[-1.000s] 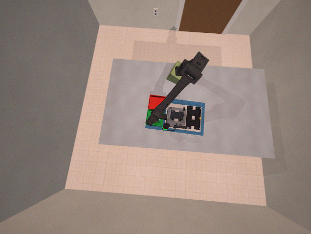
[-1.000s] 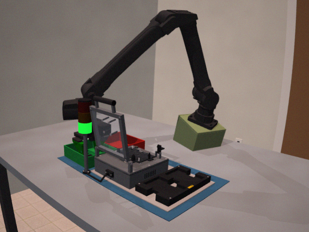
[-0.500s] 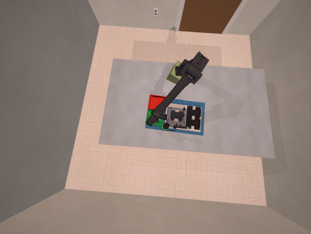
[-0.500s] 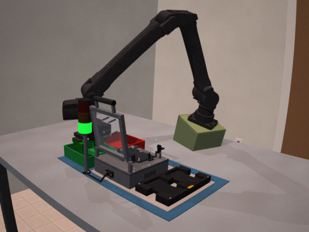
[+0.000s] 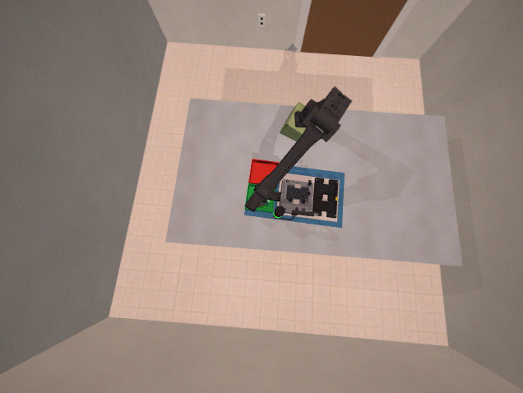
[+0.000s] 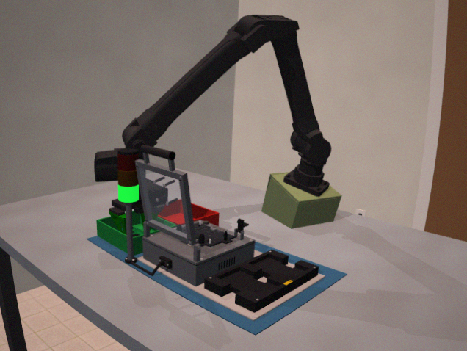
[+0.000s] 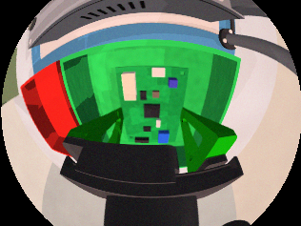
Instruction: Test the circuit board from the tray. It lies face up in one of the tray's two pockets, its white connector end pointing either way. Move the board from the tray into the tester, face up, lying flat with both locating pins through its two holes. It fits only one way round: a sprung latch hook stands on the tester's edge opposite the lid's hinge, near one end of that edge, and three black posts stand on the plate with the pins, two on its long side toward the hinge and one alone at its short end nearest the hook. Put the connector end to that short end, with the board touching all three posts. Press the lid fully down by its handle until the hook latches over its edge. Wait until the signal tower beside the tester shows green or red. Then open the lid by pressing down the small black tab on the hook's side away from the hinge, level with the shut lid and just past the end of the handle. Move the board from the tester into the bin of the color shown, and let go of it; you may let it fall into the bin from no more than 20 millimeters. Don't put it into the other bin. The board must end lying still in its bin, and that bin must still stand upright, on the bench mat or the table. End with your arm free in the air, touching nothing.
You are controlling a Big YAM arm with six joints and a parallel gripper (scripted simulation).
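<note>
Right now my hand is right at the green bin. From my hand the other things lie so: tester plate: 21 cm to the left, 6 cm above, 1 cm behind; then red bin: 15 cm behind, 3 cm to the left; then clear lid: 19 cm to the left, 17 cm above, 10 cm ahead.
</note>
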